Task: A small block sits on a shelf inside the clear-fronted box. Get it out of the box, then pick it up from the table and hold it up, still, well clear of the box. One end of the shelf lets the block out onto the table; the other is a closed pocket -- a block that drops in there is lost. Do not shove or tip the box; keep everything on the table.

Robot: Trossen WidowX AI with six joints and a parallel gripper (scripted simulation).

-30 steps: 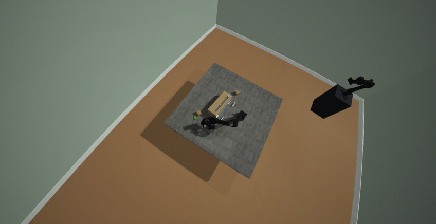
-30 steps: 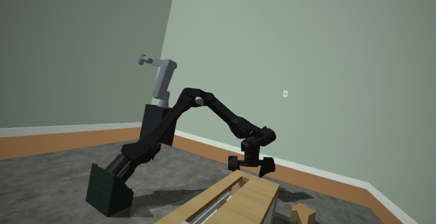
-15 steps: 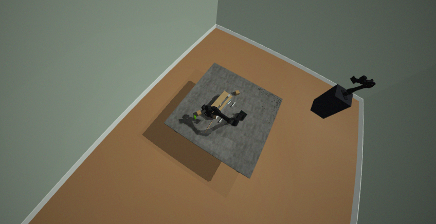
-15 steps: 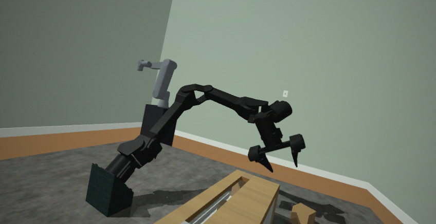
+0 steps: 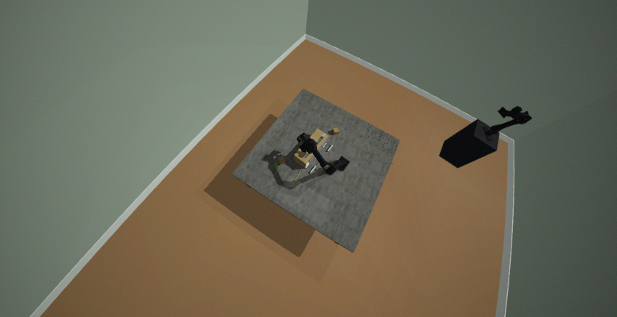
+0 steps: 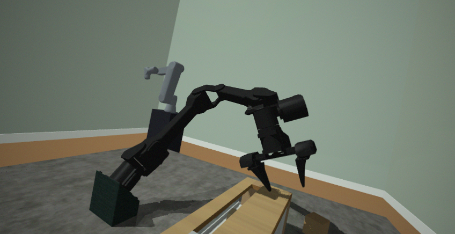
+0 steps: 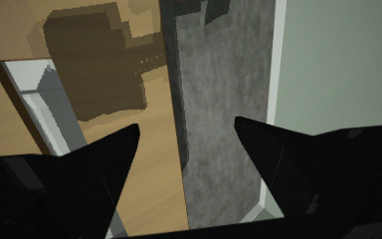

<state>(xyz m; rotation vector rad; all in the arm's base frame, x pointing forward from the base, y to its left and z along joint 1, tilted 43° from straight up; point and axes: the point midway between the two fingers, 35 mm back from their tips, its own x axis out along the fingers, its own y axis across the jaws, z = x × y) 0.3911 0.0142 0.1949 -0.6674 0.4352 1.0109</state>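
The wooden box lies 100 mm behind my gripper tip, 90 mm to the right of it and 110 mm below it. From my gripper tip the other things lie so: tan block: 90 mm behind, 70 mm to the right, 80 mm below; thin stick: 130 mm behind, 250 mm to the left, 170 mm below.
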